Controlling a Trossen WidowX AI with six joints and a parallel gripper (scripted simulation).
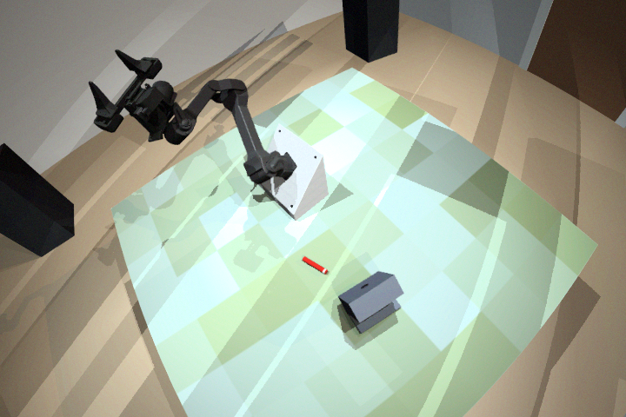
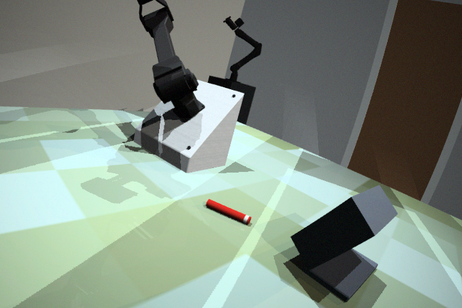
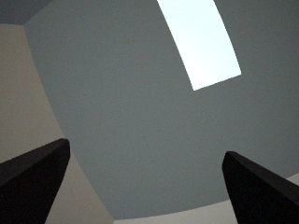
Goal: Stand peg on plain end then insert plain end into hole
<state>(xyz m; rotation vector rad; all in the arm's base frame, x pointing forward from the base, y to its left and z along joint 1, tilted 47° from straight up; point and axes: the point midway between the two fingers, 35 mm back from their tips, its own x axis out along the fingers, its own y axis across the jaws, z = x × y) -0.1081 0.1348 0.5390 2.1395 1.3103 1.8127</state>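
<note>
Now: gripper tip 31 cm short of the peg, 22 cm to the right of it and 63 cm above it. Round my gripper tip: sloped panel (47 cm ahead, 28 cm to the left, 57 cm below); then flat foot (49 cm ahead, 28 cm to the left, 63 cm below).
</note>
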